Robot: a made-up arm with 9 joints. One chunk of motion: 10 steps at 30 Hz.
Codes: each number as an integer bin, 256 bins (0 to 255) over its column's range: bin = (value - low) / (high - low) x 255, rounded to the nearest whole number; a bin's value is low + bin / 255 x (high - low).
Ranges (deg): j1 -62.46..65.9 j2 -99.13..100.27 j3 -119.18..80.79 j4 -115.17..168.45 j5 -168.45..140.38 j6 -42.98..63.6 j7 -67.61..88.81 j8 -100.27..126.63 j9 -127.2..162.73
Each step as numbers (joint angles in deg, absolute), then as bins.
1 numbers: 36.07 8.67 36.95 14.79 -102.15 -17.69 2.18 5.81 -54.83
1 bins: 196 138 199 117 55 61 114 119 64
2 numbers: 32.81 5.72 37.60 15.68 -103.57 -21.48 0.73 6.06 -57.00
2 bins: 189 134 200 118 54 51 111 119 62
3 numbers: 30.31 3.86 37.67 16.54 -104.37 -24.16 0.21 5.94 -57.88
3 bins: 184 132 200 118 53 45 111 119 61
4 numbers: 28.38 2.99 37.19 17.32 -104.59 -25.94 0.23 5.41 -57.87
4 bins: 180 131 199 119 53 41 111 119 61
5 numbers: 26.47 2.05 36.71 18.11 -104.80 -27.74 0.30 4.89 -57.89
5 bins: 177 129 199 120 53 36 111 118 61
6 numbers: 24.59 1.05 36.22 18.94 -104.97 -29.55 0.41 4.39 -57.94
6 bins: 173 128 198 121 52 32 111 118 61
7 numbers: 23.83 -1.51 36.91 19.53 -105.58 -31.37 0.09 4.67 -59.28
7 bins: 171 125 199 121 52 28 110 118 60
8 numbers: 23.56 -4.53 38.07 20.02 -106.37 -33.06 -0.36 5.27 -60.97
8 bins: 171 121 201 122 51 24 110 119 58
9 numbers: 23.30 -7.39 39.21 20.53 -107.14 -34.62 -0.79 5.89 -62.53
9 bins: 170 117 202 122 51 20 109 119 57
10 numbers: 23.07 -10.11 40.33 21.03 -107.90 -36.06 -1.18 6.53 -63.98
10 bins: 170 114 203 122 50 17 108 120 56
